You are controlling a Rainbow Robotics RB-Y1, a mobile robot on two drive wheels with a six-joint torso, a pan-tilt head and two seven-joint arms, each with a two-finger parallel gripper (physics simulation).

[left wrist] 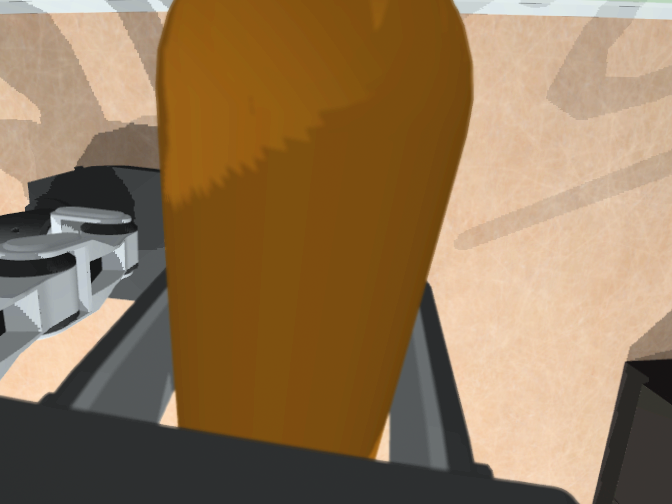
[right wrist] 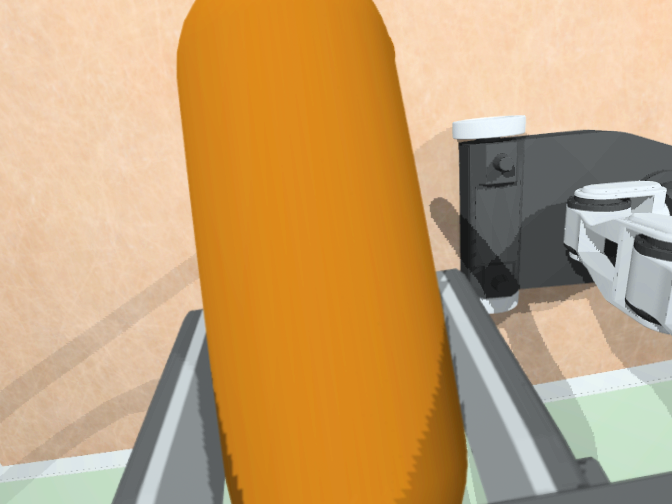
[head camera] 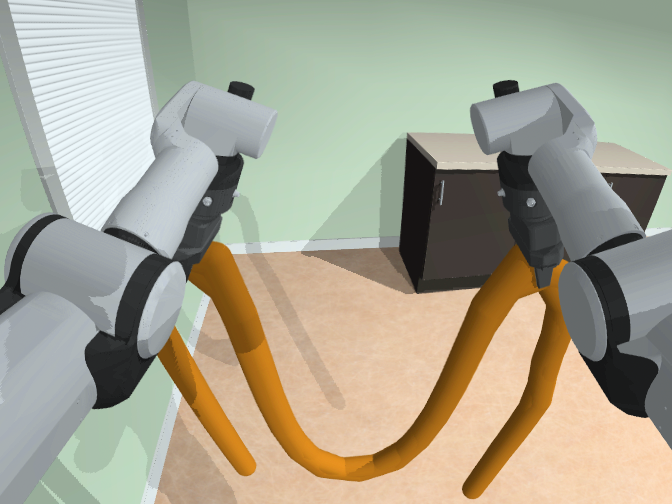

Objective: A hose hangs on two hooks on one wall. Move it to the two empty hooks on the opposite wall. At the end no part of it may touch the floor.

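Observation:
The orange hose [head camera: 347,461] hangs in a deep loop between my two grippers, above the floor in the head view. Its two loose ends [head camera: 244,465] [head camera: 473,488] dangle on either side of the loop. My left gripper [head camera: 203,246] is shut on the hose near its left end; the hose fills the left wrist view [left wrist: 303,244] between the fingers. My right gripper [head camera: 542,271] is shut on the hose near its right end, and the hose shows between the fingers in the right wrist view [right wrist: 320,271]. No hooks are in view.
A dark cabinet [head camera: 488,217] with a light top stands against the green wall at the back right. A window with white blinds [head camera: 81,108] is on the left wall. My base shows in the wrist views [right wrist: 542,217].

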